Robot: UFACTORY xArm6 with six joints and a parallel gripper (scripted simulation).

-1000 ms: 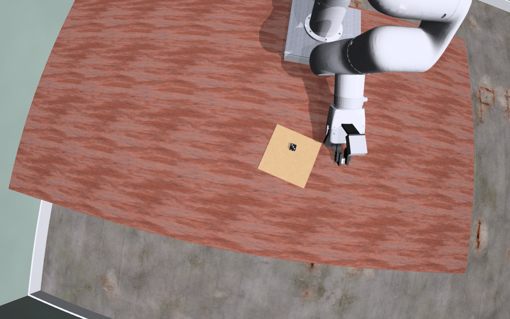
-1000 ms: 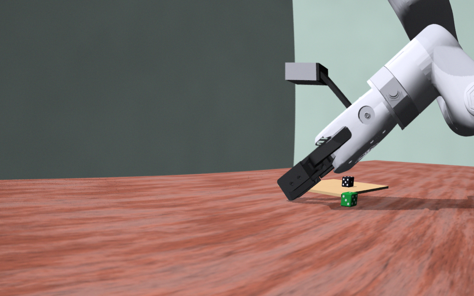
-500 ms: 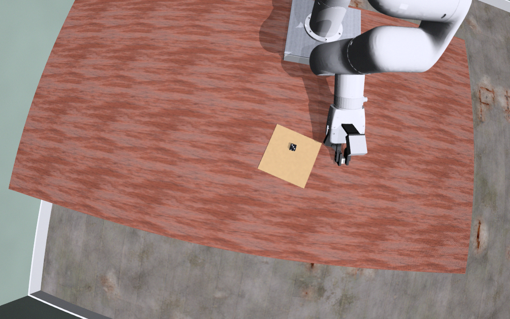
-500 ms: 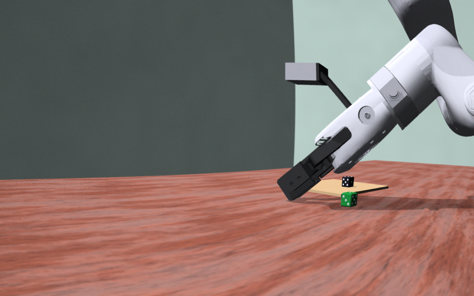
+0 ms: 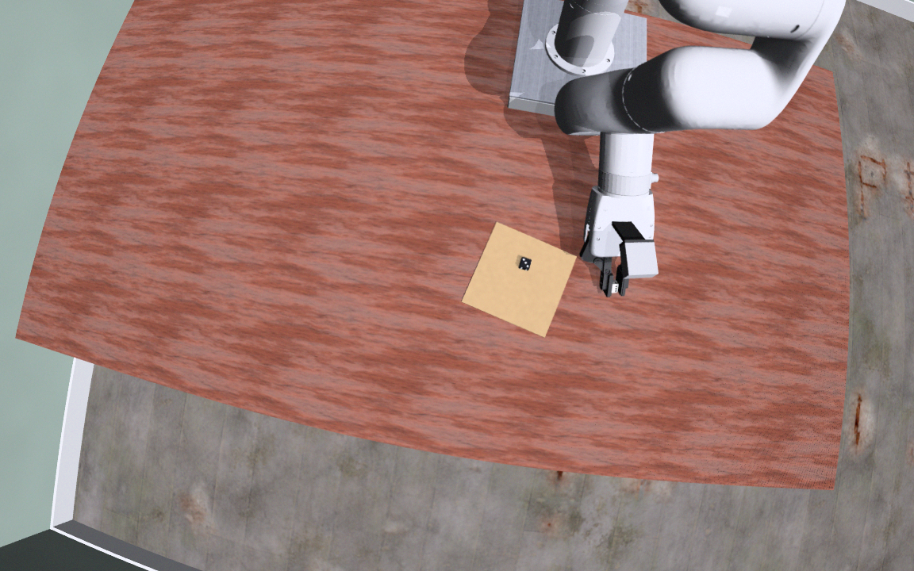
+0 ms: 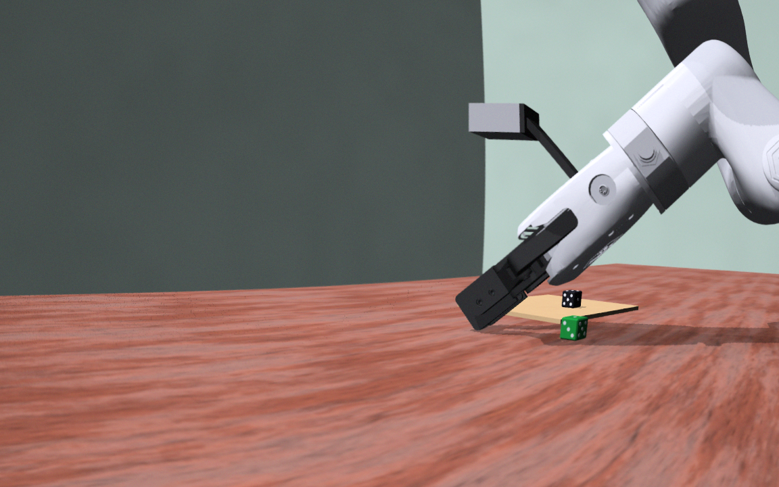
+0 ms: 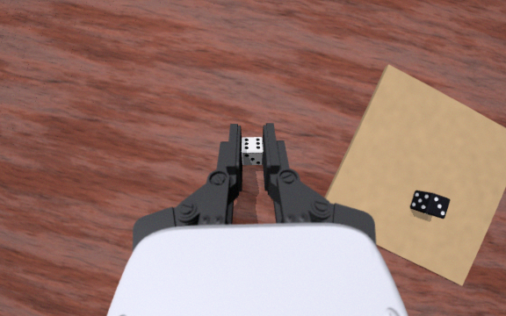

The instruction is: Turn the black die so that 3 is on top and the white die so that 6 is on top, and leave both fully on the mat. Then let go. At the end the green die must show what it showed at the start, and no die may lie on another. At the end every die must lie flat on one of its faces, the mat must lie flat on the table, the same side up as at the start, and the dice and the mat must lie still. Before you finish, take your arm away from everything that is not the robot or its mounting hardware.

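Now: the white die 10 mm ahead of my hand and 10 mm below it. Also, from my hand: green die: 70 mm behind, 10 mm to the left, 20 mm below; tan mat: 10 mm behind, 150 mm to the right, 20 mm below; black die: 30 mm behind, 140 mm to the right, 10 mm below.
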